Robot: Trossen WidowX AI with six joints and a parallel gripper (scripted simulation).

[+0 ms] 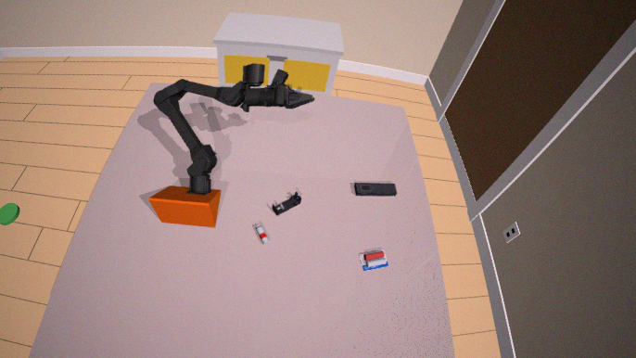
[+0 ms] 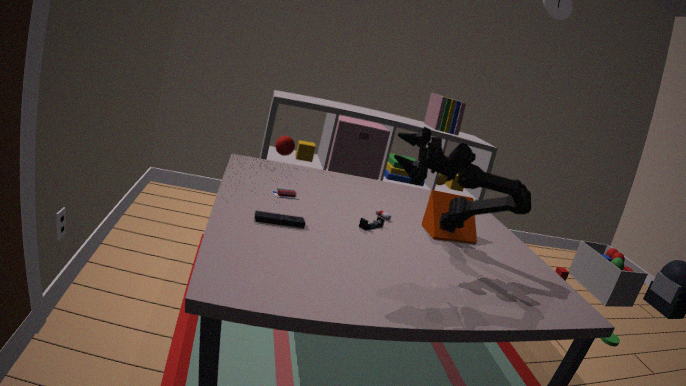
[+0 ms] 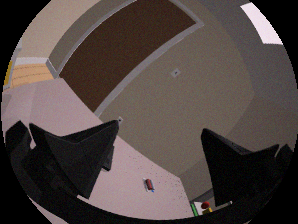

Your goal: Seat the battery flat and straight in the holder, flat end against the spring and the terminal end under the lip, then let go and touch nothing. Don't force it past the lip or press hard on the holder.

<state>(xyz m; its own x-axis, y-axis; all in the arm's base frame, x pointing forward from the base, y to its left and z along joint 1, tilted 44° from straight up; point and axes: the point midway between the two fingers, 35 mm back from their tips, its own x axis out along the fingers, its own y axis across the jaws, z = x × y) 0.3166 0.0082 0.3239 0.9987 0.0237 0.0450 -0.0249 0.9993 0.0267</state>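
Now: gripper tip 80 mm past the battery, 310 mm to the left of it and 320 mm above it. Round my gripper tip: blister card (290 mm ahead, 330 mm to the right, 320 mm below).
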